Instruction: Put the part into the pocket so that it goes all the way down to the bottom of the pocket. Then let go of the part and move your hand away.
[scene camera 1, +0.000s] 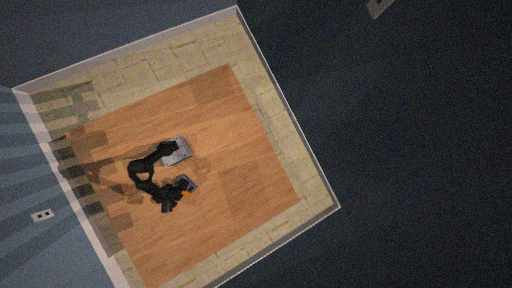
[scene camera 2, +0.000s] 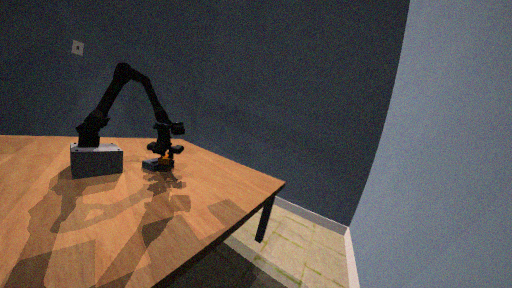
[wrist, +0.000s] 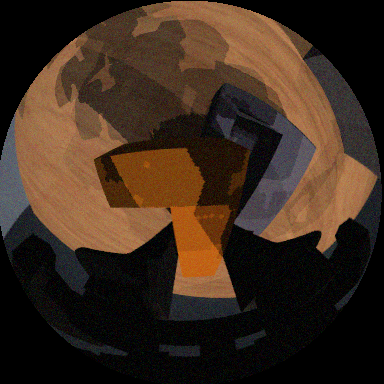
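Where they show: gripper, between the fingertips: (scene camera 1: 185, 191) (wrist: 197, 222); arm's base, origin of its link: (scene camera 1: 172, 146) (scene camera 2: 88, 145).
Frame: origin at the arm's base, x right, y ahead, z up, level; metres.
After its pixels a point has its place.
Observation:
The orange L-shaped part (scene camera 1: 186, 193) @(y 0.341, x 0.064, z -0.036 m) (scene camera 2: 165, 160) @(y 0.289, x 0.141, z -0.042 m) (wrist: 155, 177) @(y 0.292, x 0.128, z -0.036 m) is between the fingers of my gripper (scene camera 2: 166, 154) @(y 0.328, x 0.080, z -0.069 m) (wrist: 197, 222) @(y 0.328, x 0.080, z -0.069 m), which is shut on its stem. The dark blue-grey block with the pocket (scene camera 1: 192, 186) @(y 0.317, x 0.019, z -0.068 m) (scene camera 2: 149, 165) @(y 0.227, x 0.100, z -0.078 m) (wrist: 295, 150) @(y 0.231, x 0.063, z -0.069 m) is on the table. In the wrist view the part covers the block's left side, and its foot sticks out left past the block. A dark stretch of the pocket shows right of the part. The part is low at the block in scene camera 2. Whether its lower end touches the block or enters the pocket is hidden.
The grey base box (scene camera 1: 184, 154) @(y 0.085, x -0.047, z -0.003 m) (scene camera 2: 96, 163) @(y 0.021, x 0.100, z -0.047 m) of the arm stands on the wooden table (scene camera 1: 250, 150) @(y 0.259, x -0.487, z -0.105 m) (scene camera 2: 210, 175) @(y 0.487, x 0.285, z -0.105 m), near the block. Shadows of the arm fall across the table. The table's edge and a dark leg (scene camera 2: 265, 220) show in scene camera 2.

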